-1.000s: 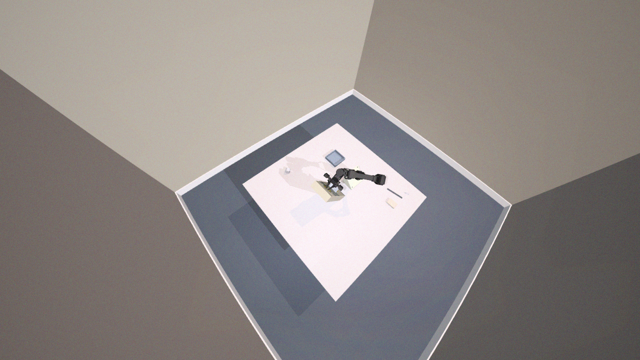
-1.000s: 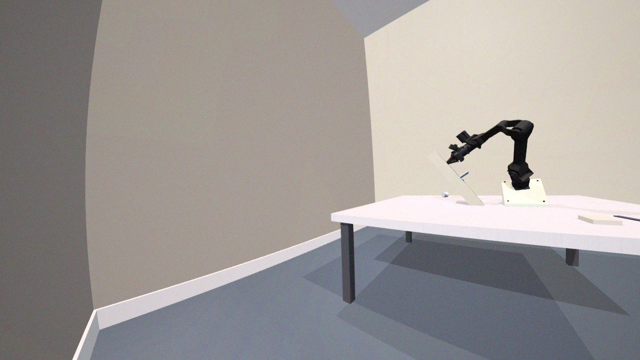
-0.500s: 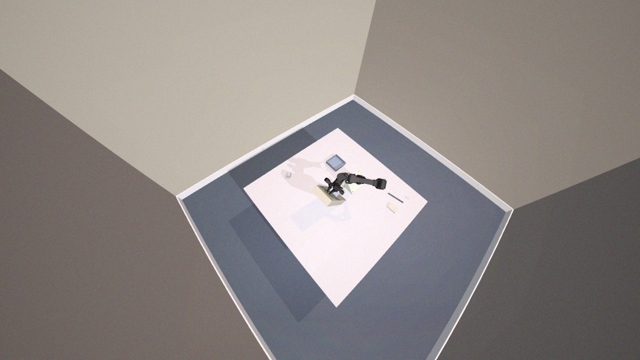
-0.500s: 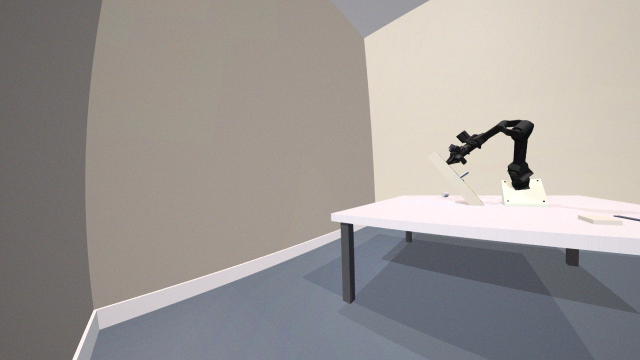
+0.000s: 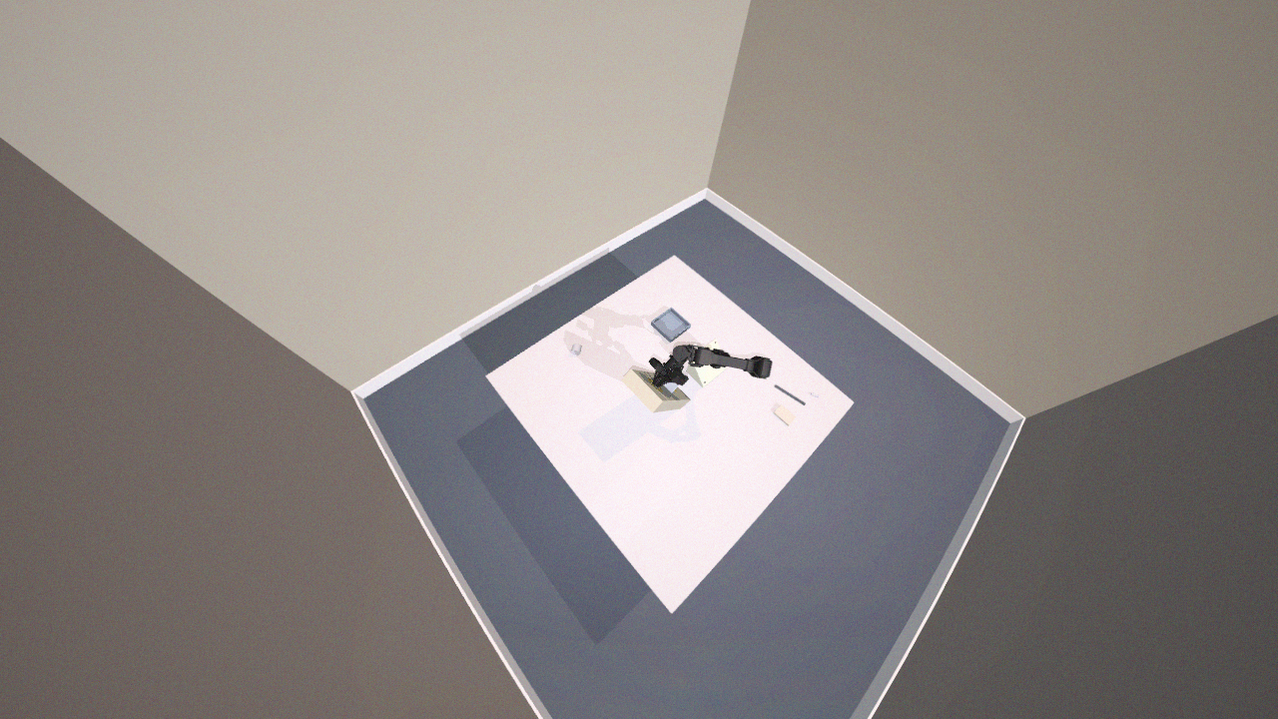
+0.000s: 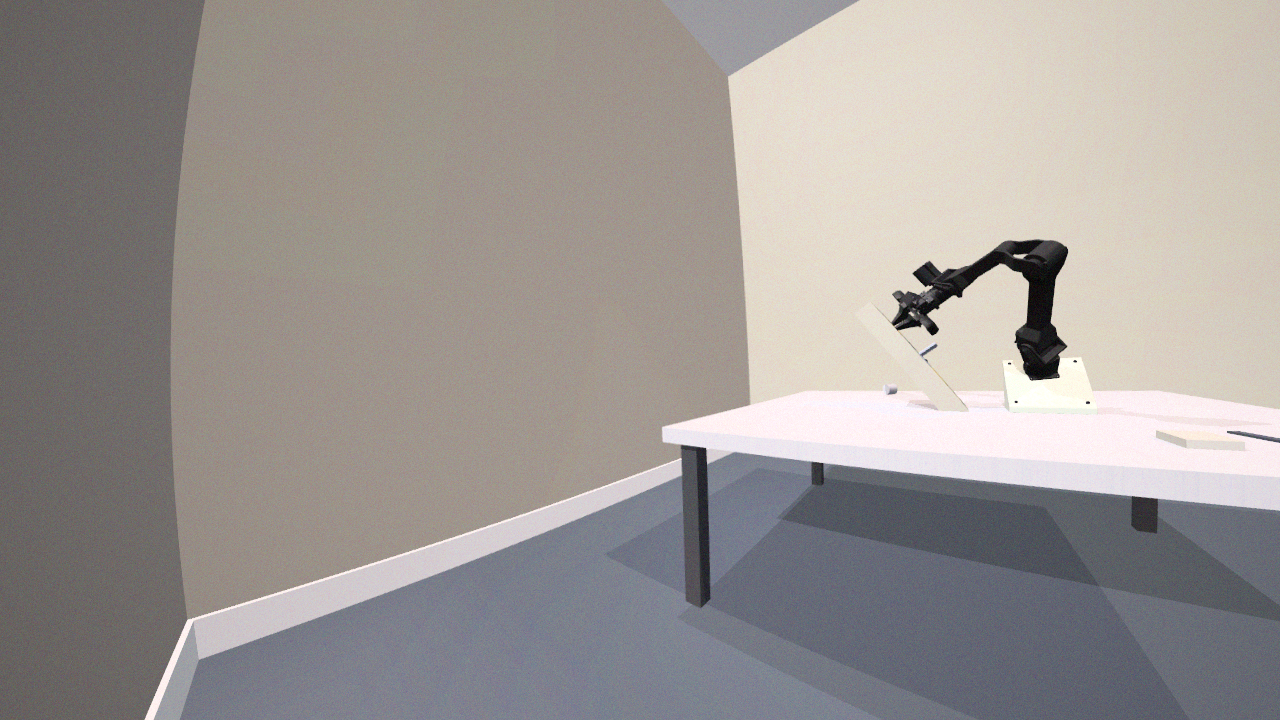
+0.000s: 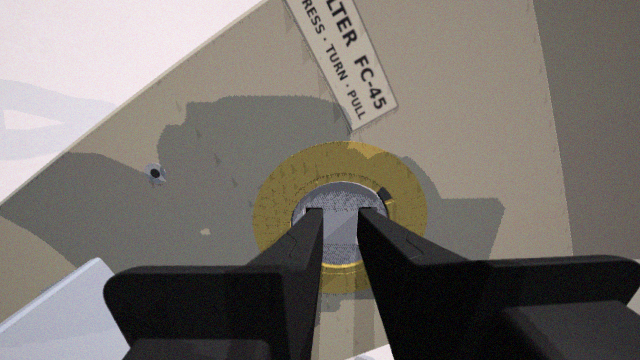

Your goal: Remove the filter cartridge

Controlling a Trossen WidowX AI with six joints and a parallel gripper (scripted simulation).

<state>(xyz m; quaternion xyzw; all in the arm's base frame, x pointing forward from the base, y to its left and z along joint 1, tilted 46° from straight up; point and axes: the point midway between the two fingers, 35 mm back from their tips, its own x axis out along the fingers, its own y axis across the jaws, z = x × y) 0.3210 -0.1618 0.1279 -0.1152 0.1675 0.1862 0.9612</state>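
The grey round filter cartridge lies 1 cm below my gripper tip and 1 cm ahead of it. Round my gripper tip: beige service panel 8 cm below, 4 cm behind; then small white cylinder 48 cm to the right, 24 cm below, 3 cm ahead; then pale blue bracket 10 cm behind, 9 cm below.
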